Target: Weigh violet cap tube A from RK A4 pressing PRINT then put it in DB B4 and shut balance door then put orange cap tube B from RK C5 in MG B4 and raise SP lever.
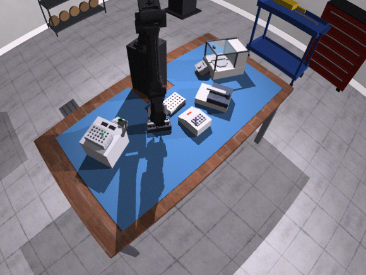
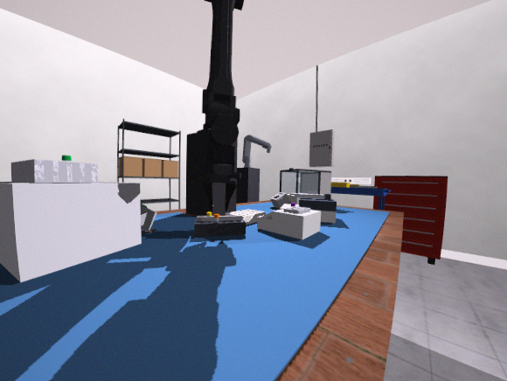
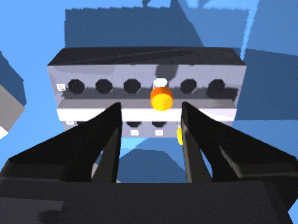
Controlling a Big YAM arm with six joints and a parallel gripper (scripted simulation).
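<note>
Right now the magnet block MG is 10 mm behind my hand, 10 mm to the left of it and 50 mm below it. Round my hand: tube rack RK 70 mm behind, 180 mm to the left, 60 mm below; violet-capped tube 140 mm ahead, 140 mm to the left, 10 mm below; yellow-capped tube 40 mm behind, 40 mm below.
</note>
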